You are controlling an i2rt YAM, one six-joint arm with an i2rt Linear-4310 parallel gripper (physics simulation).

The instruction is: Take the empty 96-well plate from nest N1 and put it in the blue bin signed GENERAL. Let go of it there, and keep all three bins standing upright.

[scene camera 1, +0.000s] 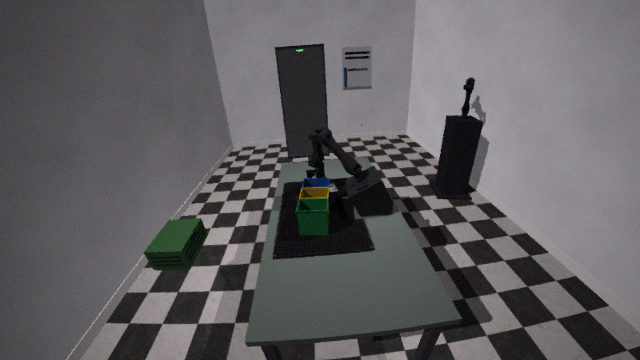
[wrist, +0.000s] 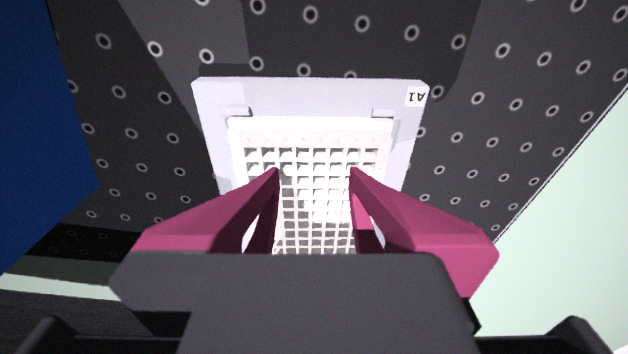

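Where they show: gripper, between the fingertips: (wrist: 314,176); arm's base, origin of its link: (scene camera 1: 362,180).
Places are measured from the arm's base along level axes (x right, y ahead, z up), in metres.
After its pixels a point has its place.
The white 96-well plate (wrist: 311,131) @[z -0.170, x 0.179, y 0.330 m] sits in a pale grey nest (wrist: 310,95) @[z -0.184, x 0.174, y 0.342 m] marked A1 in the wrist view. A small white patch of plate or nest (scene camera 1: 333,187) @[z -0.170, x 0.192, y 0.215 m] shows beside the bins. My gripper (wrist: 314,176) @[z -0.166, x 0.189, y 0.307 m] (scene camera 1: 314,175) is over the plate, its pink fingers partly closed with a gap between them. The fingertips overlap the wells, inside the plate's long edges, and hold nothing. The fingers and gripper body hide the plate's near part. The blue bin (scene camera 1: 316,182) @[z -0.048, x 0.046, y 0.316 m] (wrist: 40,140) @[z -0.170, x 0.052, y 0.280 m] stands upright; its sign is not readable.
The yellow bin (scene camera 1: 314,192) @[z -0.050, x -0.086, y 0.307 m] and green bin (scene camera 1: 313,220) @[z -0.085, x -0.334, y 0.272 m] stand upright in a row in front of the blue bin. All stand on a black perforated mat (scene camera 1: 325,246) @[z -0.196, x -0.422, y 0.196 m] on a green-grey table (scene camera 1: 345,290) @[z -0.209, x -0.687, y 0.068 m]. A dark sloped block (scene camera 1: 372,197) @[z -0.064, x -0.106, y -0.067 m] is right of the bins.
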